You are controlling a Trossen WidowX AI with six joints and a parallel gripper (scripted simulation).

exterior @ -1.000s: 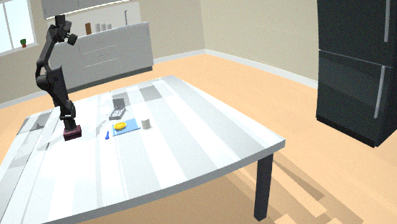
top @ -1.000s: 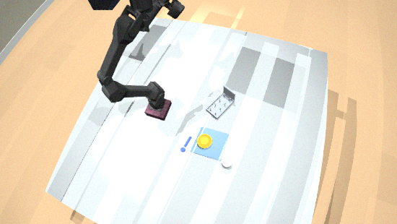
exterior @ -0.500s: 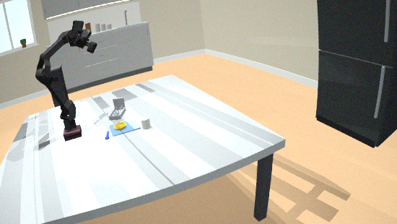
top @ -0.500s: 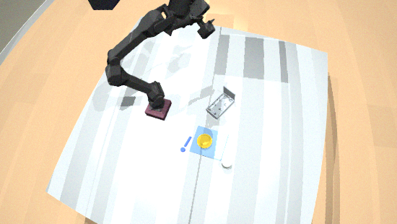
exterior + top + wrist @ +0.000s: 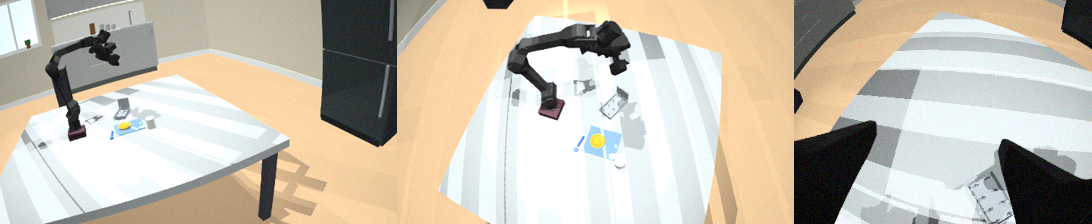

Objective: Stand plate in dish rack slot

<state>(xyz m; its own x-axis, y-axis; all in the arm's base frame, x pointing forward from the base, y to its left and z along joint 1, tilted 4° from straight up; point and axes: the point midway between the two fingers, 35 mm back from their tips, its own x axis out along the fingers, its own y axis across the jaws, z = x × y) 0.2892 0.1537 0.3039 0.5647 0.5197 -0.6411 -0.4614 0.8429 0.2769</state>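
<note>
Right now the yellow plate is 29 cm to the right of my gripper tip, 28 cm below it and 5 cm behind it. From my gripper tip the other things lie so: white cup 37 cm to the right, 27 cm below, 7 cm ahead; grey dish rack 27 cm below, 10 cm to the right, 3 cm behind; light blue cloth 29 cm to the right, 29 cm below, 3 cm behind.
</note>
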